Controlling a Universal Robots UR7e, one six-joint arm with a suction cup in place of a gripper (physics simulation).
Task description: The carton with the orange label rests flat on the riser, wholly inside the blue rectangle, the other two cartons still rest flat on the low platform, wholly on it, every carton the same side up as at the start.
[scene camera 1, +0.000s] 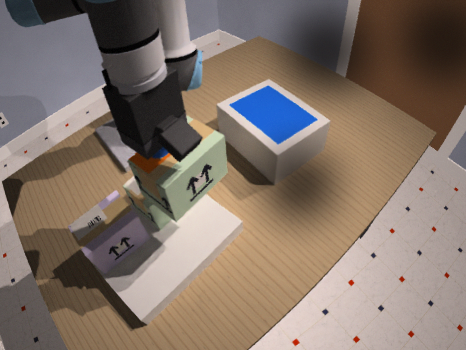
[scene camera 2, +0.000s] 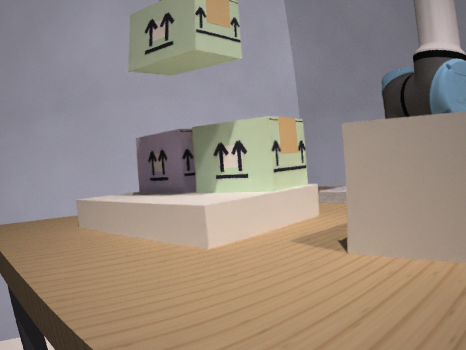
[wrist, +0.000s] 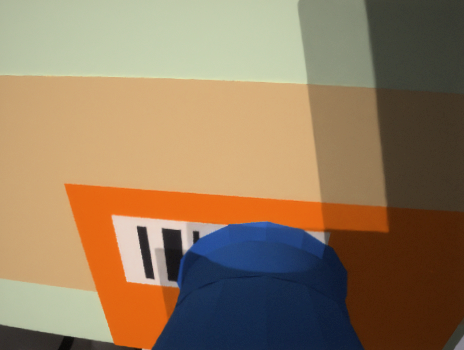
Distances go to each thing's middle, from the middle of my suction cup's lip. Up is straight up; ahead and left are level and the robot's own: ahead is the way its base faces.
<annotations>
The low platform (scene camera 2: 204, 220) is 50 mm behind my suction cup, 50 mm to the right of it and 310 mm below it. Also, from my suction cup: riser (scene camera 2: 398, 171) 30 mm behind, 380 mm to the left, 270 mm below.
</annotations>
